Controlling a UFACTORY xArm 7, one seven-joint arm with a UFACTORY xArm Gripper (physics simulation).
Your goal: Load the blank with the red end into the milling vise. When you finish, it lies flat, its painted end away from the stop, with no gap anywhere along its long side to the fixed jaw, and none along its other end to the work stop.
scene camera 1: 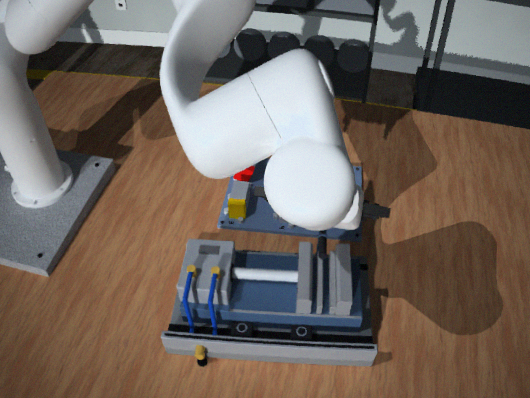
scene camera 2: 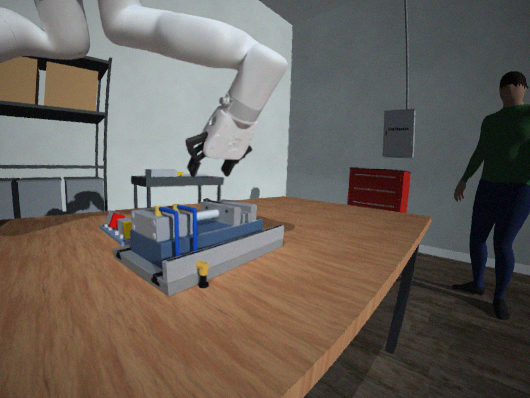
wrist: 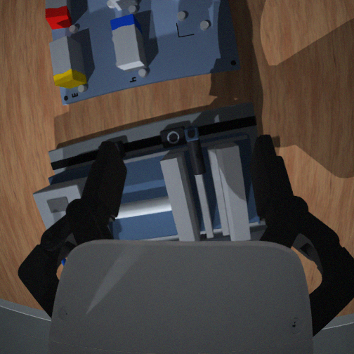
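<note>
The blank with the red end point(scene camera 1: 244, 173) point(scene camera 2: 116, 220) point(wrist: 58, 17) lies on the blue pegged plate point(scene camera 1: 260, 228) point(wrist: 200, 55); in the wrist view its grey part is cut off at the top edge. The vise has a jaw point(scene camera 1: 304, 280) point(wrist: 180, 200) at the end of a white rod and another jaw point(scene camera 1: 343, 282) point(wrist: 235, 192) to its right. A thin grey bar point(scene camera 1: 320, 292) point(wrist: 204, 205) stands between them, with a dark cylinder point(scene camera 1: 322, 246) point(wrist: 198, 159) at its plate-side end. My gripper point(scene camera 2: 210, 172) point(wrist: 184, 152) is open and empty, high above the vise; its fingertips are hidden in scene camera 1.
A yellow-ended blank point(scene camera 1: 237, 207) point(scene camera 2: 127, 230) point(wrist: 69, 62) and a blue-ended blank point(wrist: 128, 44) are on the same plate. Blue bent tubes point(scene camera 1: 213, 302) point(scene camera 2: 194, 227) rise at the vise's left block. A yellow-topped fitting point(scene camera 1: 200, 354) point(scene camera 2: 202, 272) sits at its front. A person point(scene camera 2: 505, 150) stands beyond the table.
</note>
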